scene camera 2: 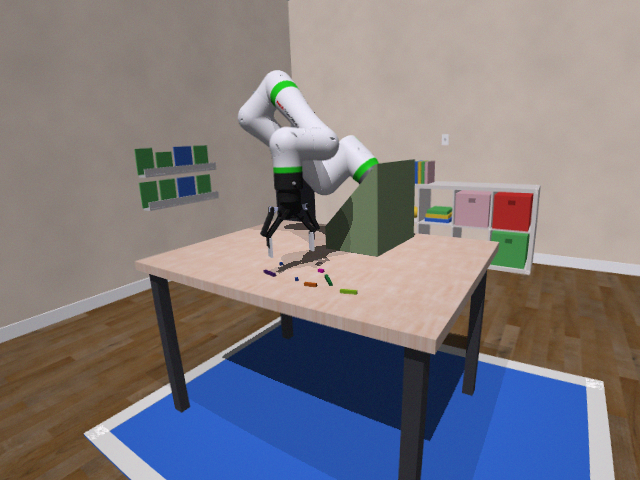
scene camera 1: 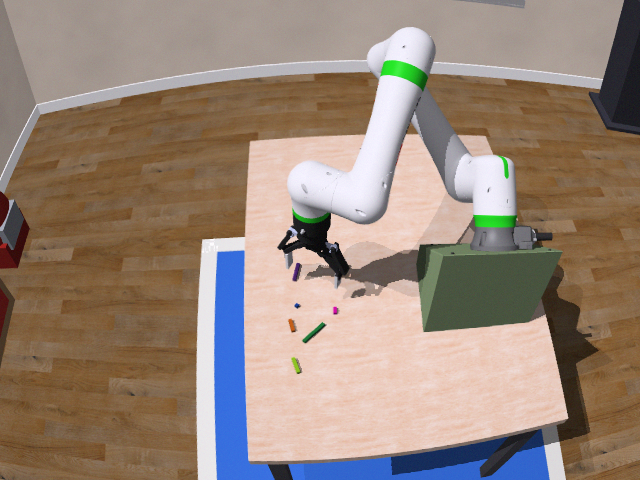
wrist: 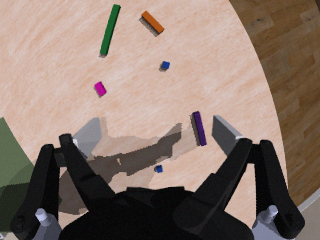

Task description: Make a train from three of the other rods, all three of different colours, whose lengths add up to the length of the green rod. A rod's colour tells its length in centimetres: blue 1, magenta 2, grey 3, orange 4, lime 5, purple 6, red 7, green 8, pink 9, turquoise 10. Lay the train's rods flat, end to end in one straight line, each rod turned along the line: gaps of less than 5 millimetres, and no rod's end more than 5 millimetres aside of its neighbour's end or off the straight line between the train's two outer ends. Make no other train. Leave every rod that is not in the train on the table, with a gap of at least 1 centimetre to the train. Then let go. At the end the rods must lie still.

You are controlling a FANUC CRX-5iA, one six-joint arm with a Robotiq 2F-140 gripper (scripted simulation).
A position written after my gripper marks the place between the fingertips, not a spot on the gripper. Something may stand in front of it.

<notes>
I see my gripper (scene camera 1: 313, 275).
My gripper is seen too in scene camera 2 (scene camera 2: 291, 253) and in the wrist view (wrist: 156, 126).
</notes>
